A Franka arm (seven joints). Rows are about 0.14 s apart.
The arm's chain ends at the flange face. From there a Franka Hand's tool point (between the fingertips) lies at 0.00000 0.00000 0.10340 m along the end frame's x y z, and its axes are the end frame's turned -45 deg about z.
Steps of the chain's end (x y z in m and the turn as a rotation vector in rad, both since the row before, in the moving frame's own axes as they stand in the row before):
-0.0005, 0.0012, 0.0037, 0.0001, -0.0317, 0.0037
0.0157, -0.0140, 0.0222, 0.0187, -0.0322, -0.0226
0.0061, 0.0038, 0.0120, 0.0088, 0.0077, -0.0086
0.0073, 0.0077, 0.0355, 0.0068, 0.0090, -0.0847
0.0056, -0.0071, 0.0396, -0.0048, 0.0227, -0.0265
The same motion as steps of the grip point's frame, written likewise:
-0.0035, -0.0018, 0.0036, 0.0225, -0.0223, 0.0037
0.0200, -0.0025, 0.0221, 0.0360, -0.0095, -0.0226
0.0028, 0.0069, 0.0120, 0.0008, 0.0117, -0.0086
0.0009, 0.0107, 0.0355, -0.0016, 0.0112, -0.0847
0.0103, 0.0009, 0.0396, -0.0194, 0.0127, -0.0265

